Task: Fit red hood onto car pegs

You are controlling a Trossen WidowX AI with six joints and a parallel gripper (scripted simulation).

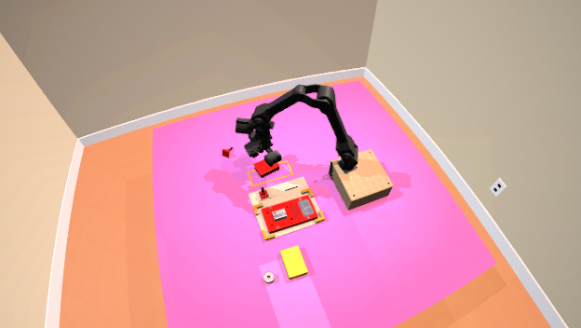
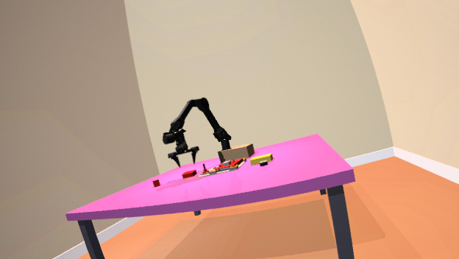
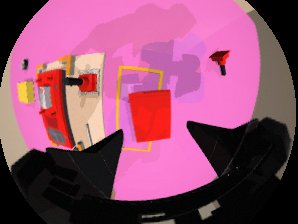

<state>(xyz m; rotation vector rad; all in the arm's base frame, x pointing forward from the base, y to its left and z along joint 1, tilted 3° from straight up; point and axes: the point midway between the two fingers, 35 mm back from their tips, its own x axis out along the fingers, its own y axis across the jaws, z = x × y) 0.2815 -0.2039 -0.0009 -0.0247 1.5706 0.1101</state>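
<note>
Now: gripper tip 50 mm above the red hood. Also, from my gripper tip: yellow block (440 mm to the left, 100 mm ahead, 50 mm below).
</note>
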